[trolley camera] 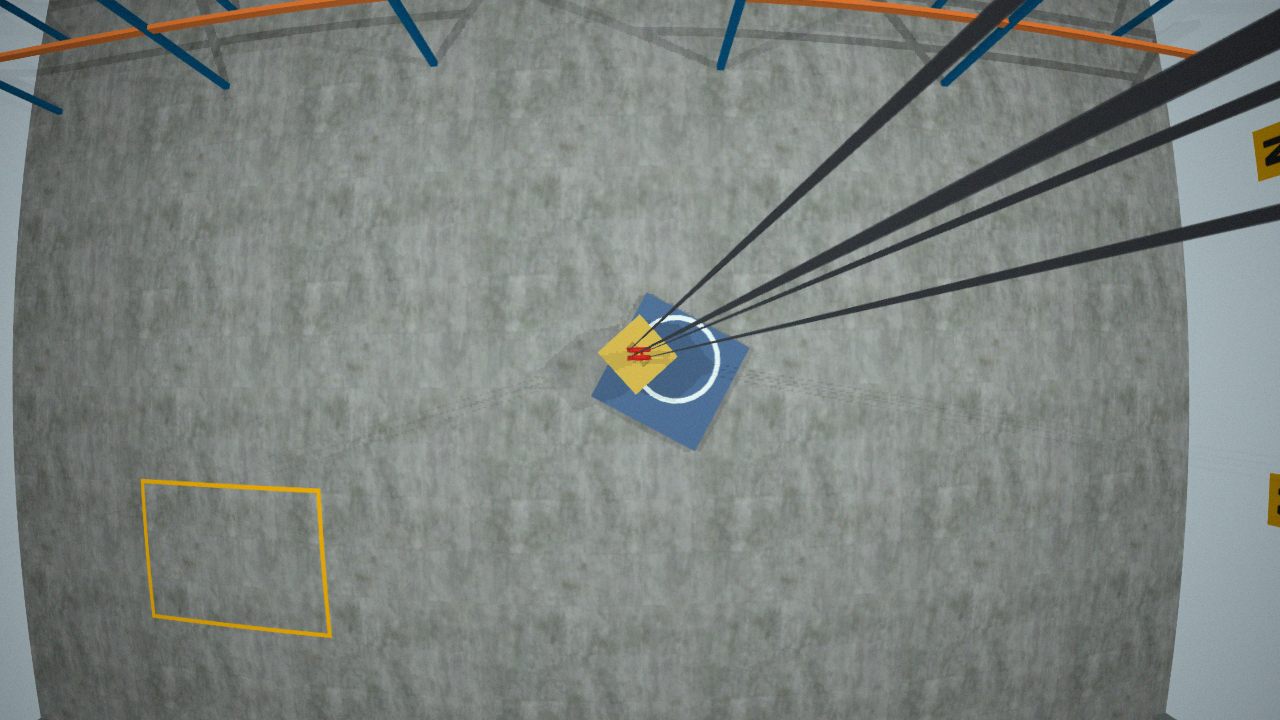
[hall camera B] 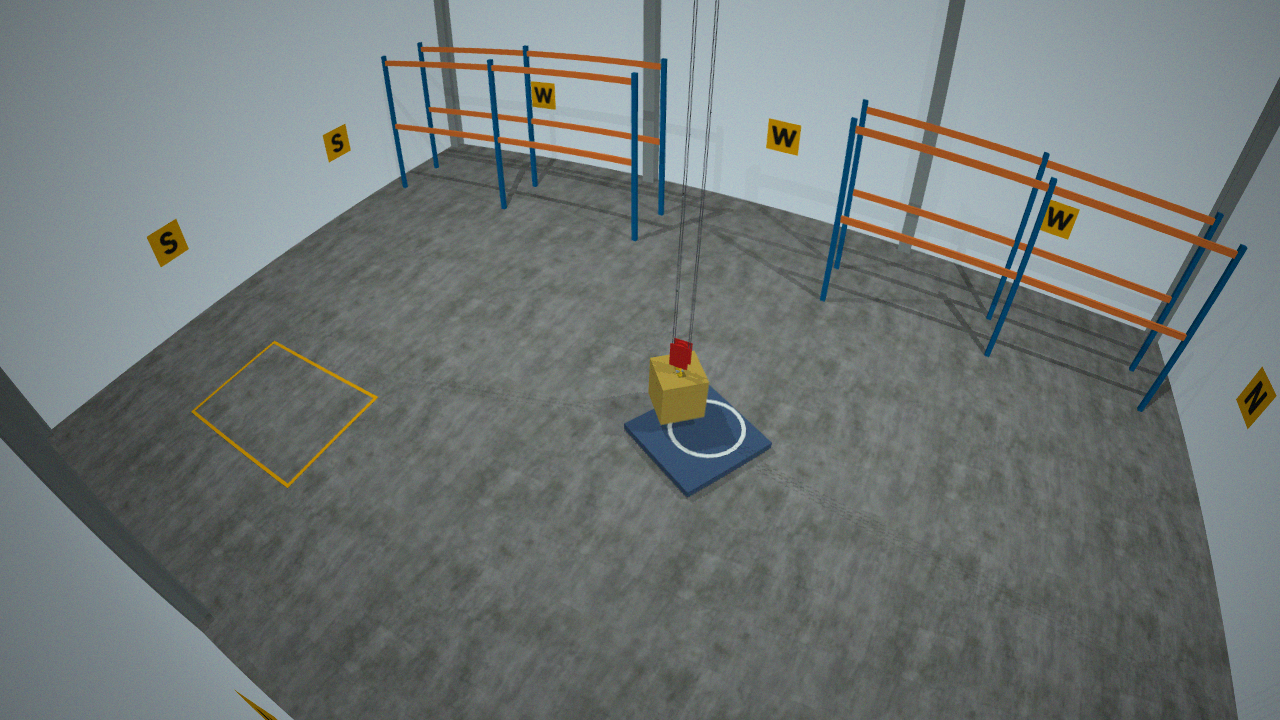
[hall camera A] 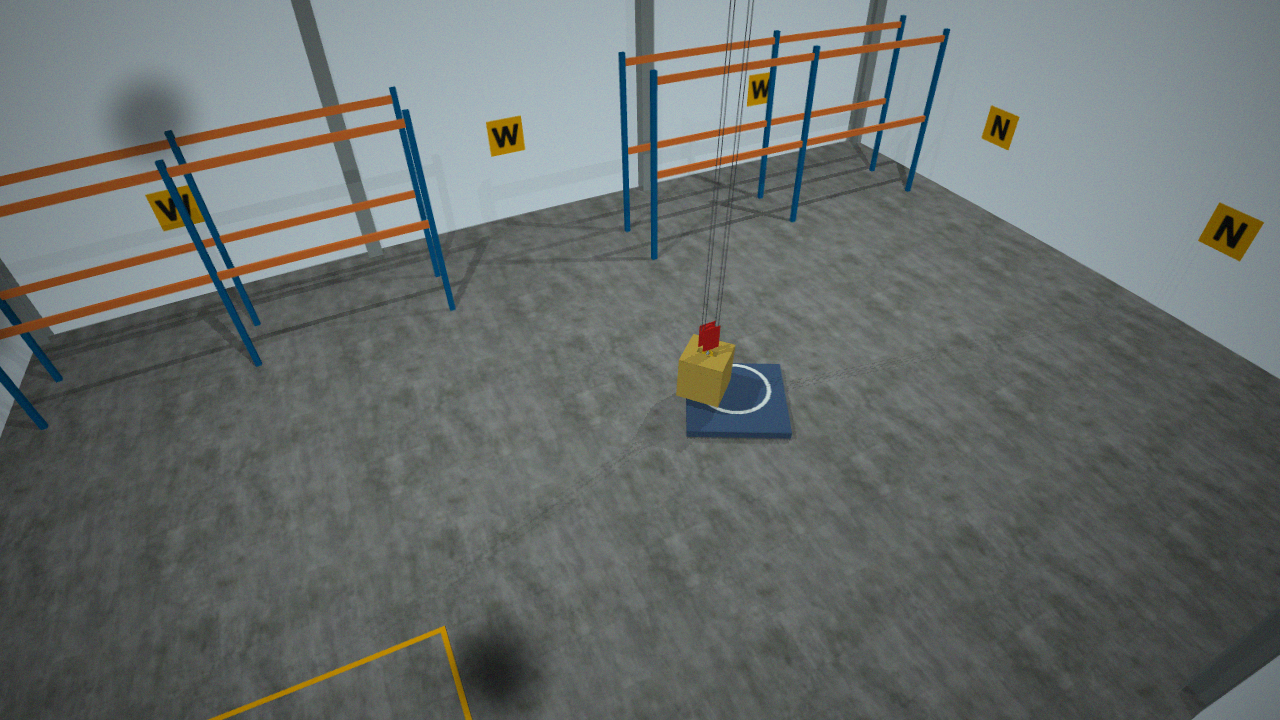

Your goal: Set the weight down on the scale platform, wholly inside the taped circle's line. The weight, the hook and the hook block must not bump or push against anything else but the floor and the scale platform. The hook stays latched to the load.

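Observation:
The yellow block-shaped weight hangs upright from the red hook block. My hook, the gripper, is latched to the top of the weight; the block hides it in the trolley view. The blue scale platform lies below. The weight appears a little above it, beyond its left edge in the trolley view. The white taped circle is partly covered by the weight, which overlaps its left side there.
One blue and orange rack and another rack stand along the W wall, away from the weight. A yellow floor outline lies at the lower left in the trolley view.

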